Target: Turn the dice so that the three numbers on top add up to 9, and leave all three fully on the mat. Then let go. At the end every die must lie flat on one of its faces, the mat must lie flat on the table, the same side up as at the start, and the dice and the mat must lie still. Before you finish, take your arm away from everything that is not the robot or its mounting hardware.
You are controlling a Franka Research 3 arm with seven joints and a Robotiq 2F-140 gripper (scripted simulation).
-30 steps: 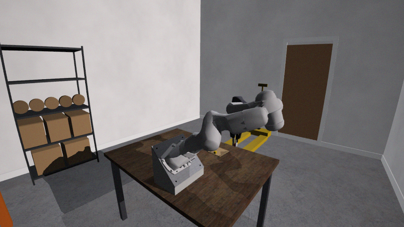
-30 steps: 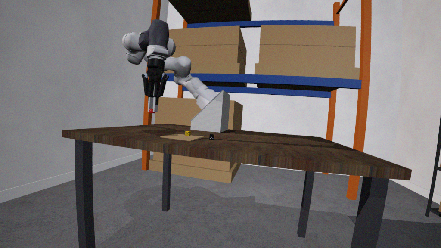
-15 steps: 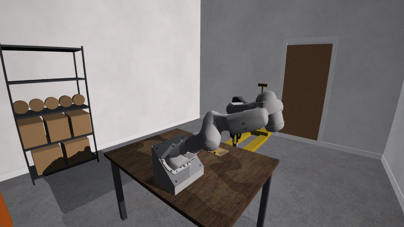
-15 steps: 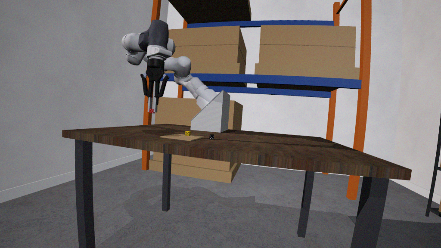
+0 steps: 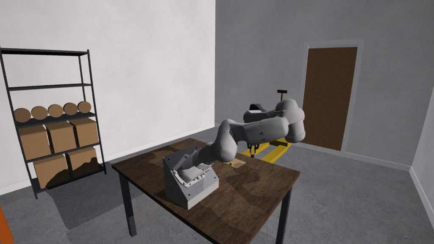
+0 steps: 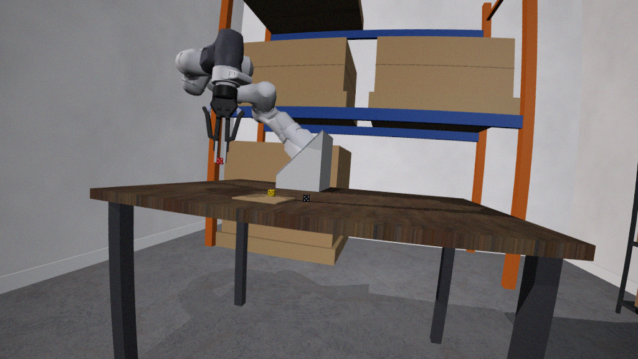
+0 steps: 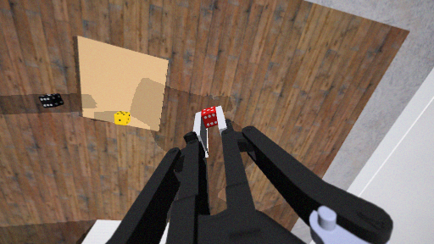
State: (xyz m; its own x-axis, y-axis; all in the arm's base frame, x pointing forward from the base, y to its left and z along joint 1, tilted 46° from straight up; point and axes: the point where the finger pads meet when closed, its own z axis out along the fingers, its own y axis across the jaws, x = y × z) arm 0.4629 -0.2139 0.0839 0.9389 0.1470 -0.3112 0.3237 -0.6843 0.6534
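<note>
My hand is 3 cm above the red die. Also, from my hand: yellow die (4 cm behind, 16 cm to the left, 12 cm below); black die (1 cm behind, 28 cm to the left, 12 cm below); tan mat (1 cm ahead, 16 cm to the left, 13 cm below).
</note>
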